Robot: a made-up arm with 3 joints.
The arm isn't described. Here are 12 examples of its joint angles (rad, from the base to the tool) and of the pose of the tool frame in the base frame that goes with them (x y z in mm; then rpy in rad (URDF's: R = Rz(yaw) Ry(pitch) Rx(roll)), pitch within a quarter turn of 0, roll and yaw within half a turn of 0).
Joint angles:
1: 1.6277 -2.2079 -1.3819
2: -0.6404 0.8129 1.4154
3: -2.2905 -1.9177 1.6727
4: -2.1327 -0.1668 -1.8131
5: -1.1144 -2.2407 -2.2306
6: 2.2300 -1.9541 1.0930
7: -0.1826 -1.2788 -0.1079
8: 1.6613 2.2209 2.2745
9: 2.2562 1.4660 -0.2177
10: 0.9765 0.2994 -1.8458
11: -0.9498 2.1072 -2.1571
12: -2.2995 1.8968 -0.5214
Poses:
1: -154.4 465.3 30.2 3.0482 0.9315 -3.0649
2: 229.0 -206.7 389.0 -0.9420 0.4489 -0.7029
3: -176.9 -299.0 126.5 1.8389 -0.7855 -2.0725
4: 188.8 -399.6 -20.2 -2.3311 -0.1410 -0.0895
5: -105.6 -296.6 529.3 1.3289 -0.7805 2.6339
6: -227.5 166.8 -93.3 1.5989 0.8229 -2.1530
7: -103.9 154.1 657.2 0.1610 -0.1748 1.2741
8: -86.3 278.6 351.3 -0.5549 -0.9153 3.0233
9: 169.9 452.7 51.8 -2.7966 -0.8787 1.4061
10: 181.9 338.4 492.6 0.8906 -0.2469 -0.1711
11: -125.8 -433.9 310.9 1.5368 0.7741 -2.3670
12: 55.6 -192.9 -284.3 -2.2757 0.7849 2.0406
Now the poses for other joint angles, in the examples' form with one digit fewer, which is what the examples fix.
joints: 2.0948 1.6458 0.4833
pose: 160 424 188 2.529 -1.042 1.720
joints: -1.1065 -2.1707 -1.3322
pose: -154 -363 528 0.487 -0.830 2.562
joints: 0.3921 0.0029 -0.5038
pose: 192 298 566 0.112 -0.001 -0.003
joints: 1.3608 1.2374 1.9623
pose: 136 222 401 -2.956 -1.179 -0.542
